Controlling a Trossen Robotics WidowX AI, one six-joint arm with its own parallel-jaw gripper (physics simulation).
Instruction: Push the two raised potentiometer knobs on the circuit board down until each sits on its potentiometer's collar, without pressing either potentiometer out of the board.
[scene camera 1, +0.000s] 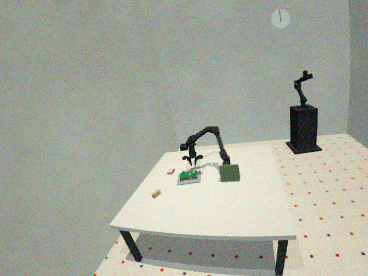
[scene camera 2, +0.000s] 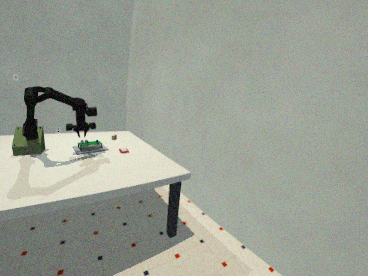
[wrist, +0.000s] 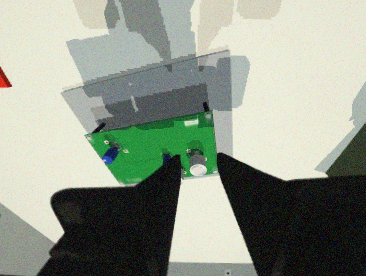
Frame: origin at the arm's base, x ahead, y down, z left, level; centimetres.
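Seen in the pictures: gripper, fingertip midpoint: (scene camera 1: 193, 166) (scene camera 2: 82, 137) (wrist: 198, 158); arm's base, link origin: (scene camera 1: 226, 167) (scene camera 2: 31, 136).
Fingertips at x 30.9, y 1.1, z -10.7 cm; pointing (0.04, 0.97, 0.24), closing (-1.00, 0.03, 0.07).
Offsets run from my fingertips to a thing's middle. "spot": to the spot under its first point. Level surfaces: height alone.
The green circuit board @(dy +5.7 cm) (scene camera 1: 189, 175) (scene camera 2: 92, 144) (wrist: 145, 142) is held above a grey plate (scene camera 1: 190, 182) (wrist: 224, 120). In the wrist view a blue knob @(dx +10.5, dy +3.9, dz +2.1 cm) (wrist: 109, 155) stands on the board's left part, by a dark collar. A grey knob with a whitish top @(dx +0.1, dy +3.0, dz +4.6 cm) (wrist: 198, 167) stands near the right edge. I cannot tell how far either knob is from its collar. A small dark blue part @(spot: dx +4.0, dy +4.6, dz +4.0 cm) (wrist: 166, 159) is partly hidden by the left finger. My gripper (scene camera 1: 192, 165) (scene camera 2: 82, 136) (wrist: 198, 158) is open and empty, above the board, with its fingertips on either side of the grey knob in the wrist view.
A small red item with a pale top @(dx +27.0, dy +9.4, dz -11.5 cm) (scene camera 1: 171, 171) (scene camera 2: 124, 150) lies beside the plate. A wooden block @(dx +31.3, dy +8.2, dz +28.5 cm) (scene camera 1: 156, 193) (scene camera 2: 114, 137) lies farther off on the table @(dy +10.1 cm) (scene camera 1: 215, 215). The arm stands on an olive green base block (scene camera 1: 229, 173) (scene camera 2: 25, 144).
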